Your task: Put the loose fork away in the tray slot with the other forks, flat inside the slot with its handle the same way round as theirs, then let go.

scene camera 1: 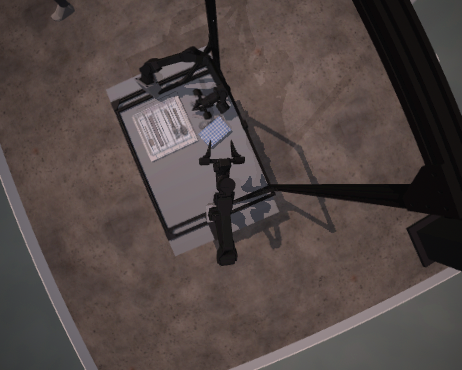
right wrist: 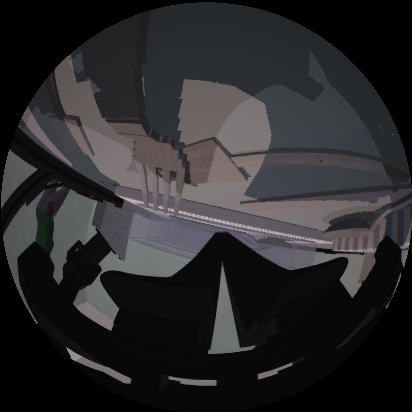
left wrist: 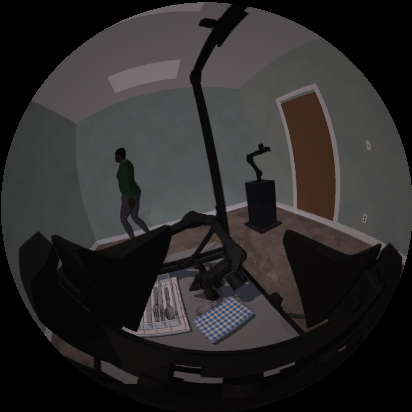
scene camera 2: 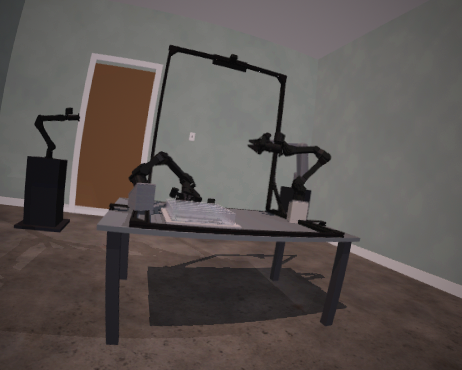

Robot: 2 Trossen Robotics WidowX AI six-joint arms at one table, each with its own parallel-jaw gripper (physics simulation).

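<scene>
The white cutlery tray point(scene camera 1: 156, 156) point(scene camera 2: 200, 220) point(left wrist: 161, 331) lies on the table with cutlery in its slots. The loose fork point(right wrist: 161, 188) lies on the table beside the checked napkin point(scene camera 1: 215, 131) point(left wrist: 223, 318); its tines show close up in the right wrist view. It shows only as a pale patch point(left wrist: 205, 307) in the left wrist view. My right gripper point(scene camera 1: 207, 114) point(left wrist: 189, 289) point(right wrist: 220, 237) is shut and down at the table next to the fork, with nothing visible between its fingers. My left gripper point(scene camera 1: 221, 148) point(scene camera 2: 253, 144) point(left wrist: 230, 234) is open, empty and high above the table.
A black gantry frame point(scene camera 2: 281, 110) point(scene camera 1: 213, 37) stands along the table's edge. A person in green point(left wrist: 126, 184) walks at the back wall. Another arm on a black pedestal point(left wrist: 261, 199) stands near the brown door point(scene camera 2: 113, 136).
</scene>
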